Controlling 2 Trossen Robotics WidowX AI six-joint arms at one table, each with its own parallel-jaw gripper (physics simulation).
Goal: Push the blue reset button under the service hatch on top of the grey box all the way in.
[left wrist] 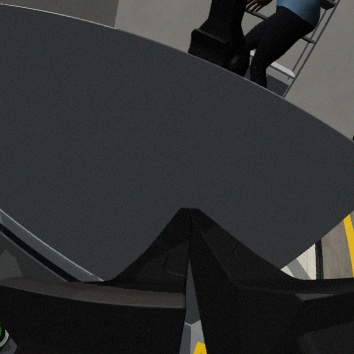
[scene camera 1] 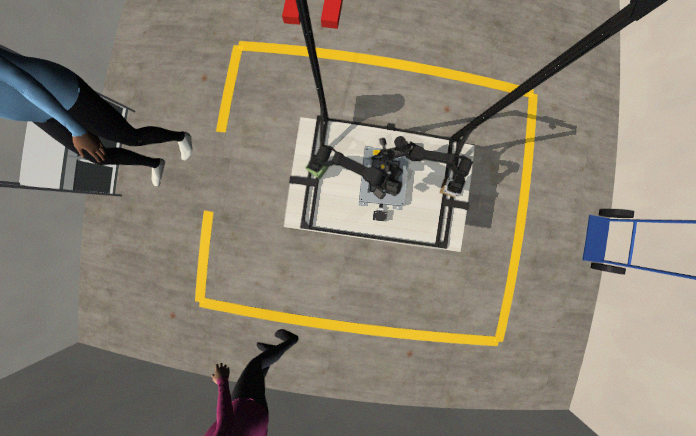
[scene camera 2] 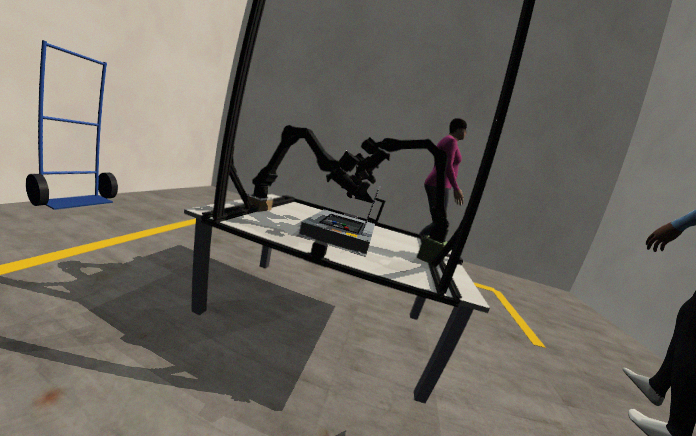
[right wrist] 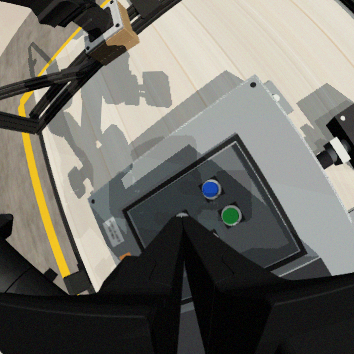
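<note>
The grey box [scene camera 1: 403, 194] [scene camera 2: 328, 237] [right wrist: 280, 125] lies on the table. Its service hatch [scene camera 2: 373, 207] [left wrist: 175, 125] stands open; its dark panel fills much of the left wrist view. The blue button [right wrist: 211, 189] shows uncovered in the recess, inside its pale ring; its depth cannot be told. The green button [right wrist: 231, 215] is beside it. My right gripper [right wrist: 180, 224] is shut and empty, its tips over the recess, apart from the blue button in the picture and partly hiding a pale button. My left gripper [left wrist: 187, 216] is shut and empty, in front of the hatch; contact is unclear.
A black frame borders the white table [scene camera 1: 339, 215] [scene camera 2: 395, 269]. Both arms cross close together above the box. A black device [scene camera 1: 380, 214] [right wrist: 345, 132] sits beside the box. A green block [scene camera 2: 431, 249] and a brown block [scene camera 2: 261, 203] [right wrist: 122, 40] are at the arm bases.
</note>
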